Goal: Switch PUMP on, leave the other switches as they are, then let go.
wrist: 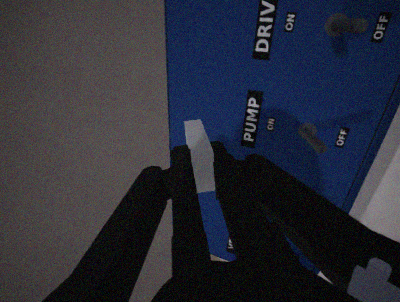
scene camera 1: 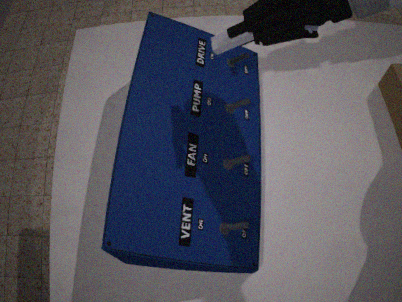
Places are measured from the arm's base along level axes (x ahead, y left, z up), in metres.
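Where they show: gripper, between the fingertips: (wrist: 193, 135) (scene camera 1: 213, 46).
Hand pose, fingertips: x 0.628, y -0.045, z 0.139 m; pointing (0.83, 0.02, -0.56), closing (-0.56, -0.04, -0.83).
Note:
After its pixels a point has its place.
A blue switch panel (scene camera 1: 150, 125) {x 0.737, y 0.056, z 0.051 m} (wrist: 210, 65) {x 0.707, y -0.095, z 0.044 m} carries four grey levers. The PUMP switch (scene camera 1: 237, 105) {x 0.578, y -0.012, z 0.005 m} (wrist: 312, 137) {x 0.574, y -0.021, z 0.008 m} leans towards its OFF label. The DRIVE switch (scene camera 1: 238, 61) {x 0.566, y -0.131, z 0.003 m} (wrist: 345, 24) {x 0.562, y -0.136, z 0.013 m}, the FAN switch (scene camera 1: 236, 162) {x 0.589, y 0.107, z 0.005 m} and the VENT switch (scene camera 1: 235, 228) {x 0.597, y 0.227, z 0.008 m} also lean to OFF. My gripper (scene camera 1: 216, 50) {x 0.628, y -0.045, z 0.139 m} (wrist: 193, 135) {x 0.628, y -0.045, z 0.139 m} is shut and empty. In the scene view its pale tips appear beside the DRIVE label, off the PUMP lever. In the wrist view they appear to the left of the PUMP label. Their exact height above the panel is hard to tell.
The panel lies on a white table top (scene camera 1: 310, 200) {x 0.418, y 0.150, z -0.108 m}. Part of a brown box (scene camera 1: 393, 95) {x 0.142, y -0.100, z -0.060 m} shows at the right edge of the scene view. A tiled floor (scene camera 1: 30, 125) lies beyond the table at the left. The arm's shadow falls across the panel.

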